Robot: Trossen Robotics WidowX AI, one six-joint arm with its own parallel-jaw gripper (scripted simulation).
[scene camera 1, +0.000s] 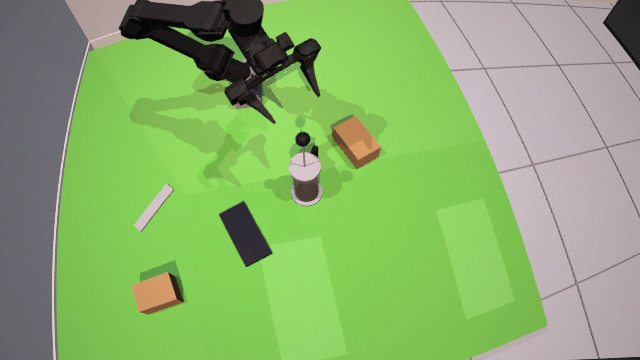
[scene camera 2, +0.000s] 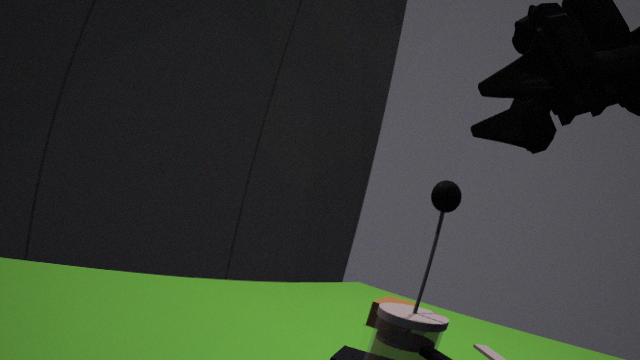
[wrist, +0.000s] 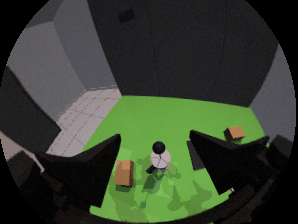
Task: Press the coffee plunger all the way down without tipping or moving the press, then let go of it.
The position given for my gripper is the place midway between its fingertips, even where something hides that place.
My gripper point(scene camera 2: 475, 113) is open, with nothing in its grasp. Also in view: a coffee press point(scene camera 1: 305, 167), an orange box point(scene camera 1: 160, 292), an orange box point(scene camera 1: 353, 138) and a dark flat slab point(scene camera 1: 246, 237).
My gripper shows as well in scene camera 1 point(scene camera 1: 297, 109) and in the wrist view point(wrist: 156, 136).
